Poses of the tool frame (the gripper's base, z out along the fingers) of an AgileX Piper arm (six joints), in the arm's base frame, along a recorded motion.
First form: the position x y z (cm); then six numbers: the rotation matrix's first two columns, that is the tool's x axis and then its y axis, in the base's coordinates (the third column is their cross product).
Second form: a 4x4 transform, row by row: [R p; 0 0 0 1], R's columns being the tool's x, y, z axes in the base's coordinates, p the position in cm. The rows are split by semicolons. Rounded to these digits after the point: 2 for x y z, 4 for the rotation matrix.
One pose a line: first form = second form
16.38 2.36 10.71 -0.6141 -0.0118 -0.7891 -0.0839 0.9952 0.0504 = -0.6141 -0.0839 0.7847 16.38; -0.0118 0.9952 0.0972 2.36; -0.7891 0.0504 -0.6121 10.71; 0 0 0 1
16.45 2.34 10.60 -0.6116 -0.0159 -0.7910 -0.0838 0.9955 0.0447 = -0.6116 -0.0838 0.7867 16.45; -0.0159 0.9955 0.0936 2.34; -0.7910 0.0447 -0.6102 10.60; 0 0 0 1
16.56 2.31 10.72 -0.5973 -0.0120 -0.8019 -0.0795 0.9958 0.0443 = -0.5973 -0.0795 0.7980 16.56; -0.0120 0.9958 0.0902 2.31; -0.8019 0.0443 -0.5957 10.72; 0 0 0 1
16.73 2.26 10.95 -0.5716 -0.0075 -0.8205 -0.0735 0.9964 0.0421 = -0.5716 -0.0735 0.8172 16.73; -0.0075 0.9964 0.0844 2.26; -0.8205 0.0421 -0.5701 10.95; 0 0 0 1
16.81 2.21 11.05 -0.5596 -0.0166 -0.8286 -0.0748 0.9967 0.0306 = -0.5596 -0.0748 0.8254 16.81; -0.0166 0.9967 0.0791 2.21; -0.8286 0.0306 -0.5590 11.05; 0 0 0 1
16.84 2.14 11.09 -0.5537 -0.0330 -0.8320 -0.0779 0.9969 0.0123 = -0.5537 -0.0779 0.8290 16.84; -0.0330 0.9969 0.0716 2.14; -0.8320 0.0123 -0.5546 11.09; 0 0 0 1
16.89 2.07 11.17 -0.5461 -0.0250 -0.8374 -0.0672 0.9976 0.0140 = -0.5461 -0.0672 0.8350 16.89; -0.0250 0.9976 0.0639 2.07; -0.8374 0.0140 -0.5465 11.17; 0 0 0 1
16.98 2.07 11.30 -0.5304 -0.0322 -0.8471 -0.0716 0.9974 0.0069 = -0.5304 -0.0716 0.8447 16.98; -0.0322 0.9974 0.0643 2.07; -0.8471 0.0069 -0.5313 11.30; 0 0 0 1
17.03 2.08 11.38 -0.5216 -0.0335 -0.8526 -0.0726 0.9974 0.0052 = -0.5216 -0.0726 0.8502 17.03; -0.0335 0.9974 0.0646 2.08; -0.8526 0.0052 -0.5227 11.38; 0 0 0 1
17.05 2.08 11.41 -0.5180 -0.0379 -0.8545 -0.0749 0.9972 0.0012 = -0.5180 -0.0749 0.8521 17.05; -0.0379 0.9972 0.0646 2.08; -0.8545 0.0012 -0.5194 11.41; 0 0 0 1
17.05 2.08 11.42 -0.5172 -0.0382 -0.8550 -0.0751 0.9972 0.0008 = -0.5172 -0.0751 0.8526 17.05; -0.0382 0.9972 0.0646 2.08; -0.8550 0.0008 -0.5186 11.42; 0 0 0 1
